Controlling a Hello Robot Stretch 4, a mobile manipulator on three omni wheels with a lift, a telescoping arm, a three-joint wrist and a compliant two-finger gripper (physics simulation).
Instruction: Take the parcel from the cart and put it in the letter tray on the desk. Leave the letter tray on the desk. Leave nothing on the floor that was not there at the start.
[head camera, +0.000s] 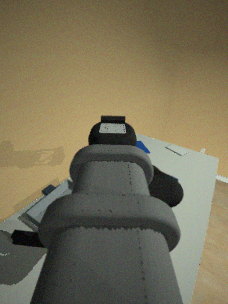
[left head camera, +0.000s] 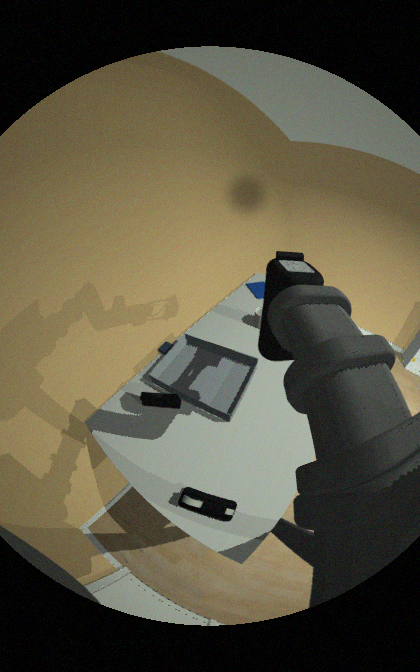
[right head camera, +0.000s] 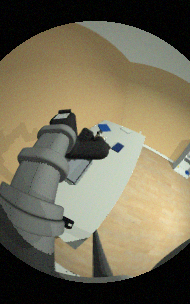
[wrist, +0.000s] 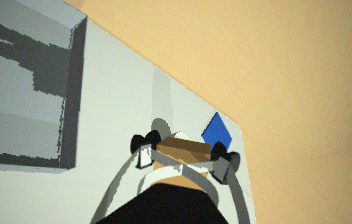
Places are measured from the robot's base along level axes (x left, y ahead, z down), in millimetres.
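Where they show: gripper, between the fingertips: (right head camera: 95, 136) (wrist: 184, 148).
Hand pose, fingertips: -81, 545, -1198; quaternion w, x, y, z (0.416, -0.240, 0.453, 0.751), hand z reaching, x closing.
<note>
After its pixels a point has its place, as x, y, z.
My gripper (wrist: 184, 148) @[-81, 545, -1198] is shut on the parcel (wrist: 182, 150) @[-73, 503, -1225], an orange-brown box, and holds it above the white desk (head camera: 200, 200) @[-481, 617, -922] (left head camera: 270, 430) (right head camera: 110, 185) @[-208, 317, -921] (wrist: 115, 100) @[52, 736, -922]. The grey letter tray (left head camera: 242, 391) (wrist: 75, 90) @[80, 606, -966] stands on the desk; in the wrist view it is at the left, apart from the parcel. Shadows fall inside the tray. In the head camera view the arm hides most of the tray and the fingers. In the left head camera view the arm and wrist hide the parcel. The cart cannot be made out.
A white mug (wrist: 180, 135) @[-100, 839, -993] shows partly behind the parcel. A blue pad (head camera: 142, 147) @[-248, 1175, -930] (left head camera: 256, 289) (right head camera: 104, 127) @[-214, 1165, -930] (wrist: 217, 133) @[-186, 1183, -930] lies near the desk's far corner. A dark blue book (right head camera: 118, 147) @[-338, 736, -934] lies nearby. Two black objects (left head camera: 160, 400) (left head camera: 207, 504) lie on the desk. Walls stand behind it.
</note>
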